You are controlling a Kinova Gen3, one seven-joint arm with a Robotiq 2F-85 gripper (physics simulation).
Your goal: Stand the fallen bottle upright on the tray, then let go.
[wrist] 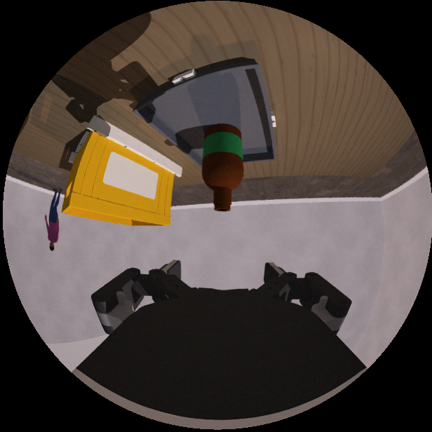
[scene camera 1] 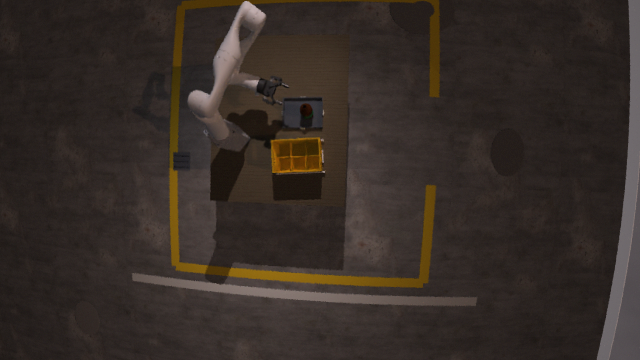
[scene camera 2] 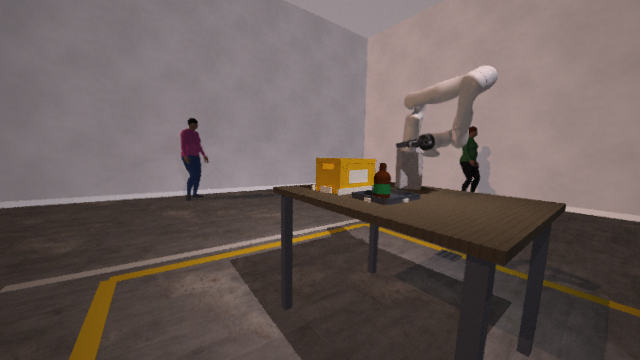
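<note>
The brown bottle with a green label stands upright on the dark grey tray. Its base rests inside the tray's rim. My gripper is open and empty. It is apart from the bottle, beyond the tray's left edge in the first scene view, and higher than the bottle's top in the second scene view. In the wrist view the whole bottle shows upside down beyond the two spread fingertips.
A yellow crate with compartments stands on the wooden table beside the tray. One person stands by the left wall, another behind the arm. Both are away from the table.
</note>
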